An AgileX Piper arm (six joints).
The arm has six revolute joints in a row. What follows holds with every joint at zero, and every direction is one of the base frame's. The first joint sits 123 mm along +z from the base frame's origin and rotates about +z. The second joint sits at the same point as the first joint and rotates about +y. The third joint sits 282.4 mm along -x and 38.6 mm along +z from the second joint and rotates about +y. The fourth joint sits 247.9 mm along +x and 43.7 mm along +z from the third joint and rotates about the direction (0.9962, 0, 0.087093). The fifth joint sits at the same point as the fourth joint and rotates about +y. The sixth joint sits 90.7 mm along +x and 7.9 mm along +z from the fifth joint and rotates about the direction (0.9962, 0, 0.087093). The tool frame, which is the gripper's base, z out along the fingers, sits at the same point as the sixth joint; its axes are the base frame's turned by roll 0, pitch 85 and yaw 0 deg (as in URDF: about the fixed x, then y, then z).
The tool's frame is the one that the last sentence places.
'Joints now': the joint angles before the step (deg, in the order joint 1, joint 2, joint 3, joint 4, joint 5, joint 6). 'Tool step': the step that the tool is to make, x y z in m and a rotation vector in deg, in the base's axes. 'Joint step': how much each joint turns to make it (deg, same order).
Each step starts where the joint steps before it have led.
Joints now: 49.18 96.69 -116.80 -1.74 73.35 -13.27
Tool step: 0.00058 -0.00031 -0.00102 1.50 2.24 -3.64
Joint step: 0.00 0.10 0.01 -0.43 0.37 4.61
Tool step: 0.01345 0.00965 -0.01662 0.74 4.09 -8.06
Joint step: 0.00 2.90 -0.26 -2.54 0.01 9.20
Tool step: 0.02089 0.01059 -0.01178 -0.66 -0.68 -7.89
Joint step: 0.00 4.52 -3.41 -5.88 -0.11 7.35
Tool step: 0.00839 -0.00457 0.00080 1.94 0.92 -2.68
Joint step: -1.57 0.57 -0.98 0.90 -0.12 1.88
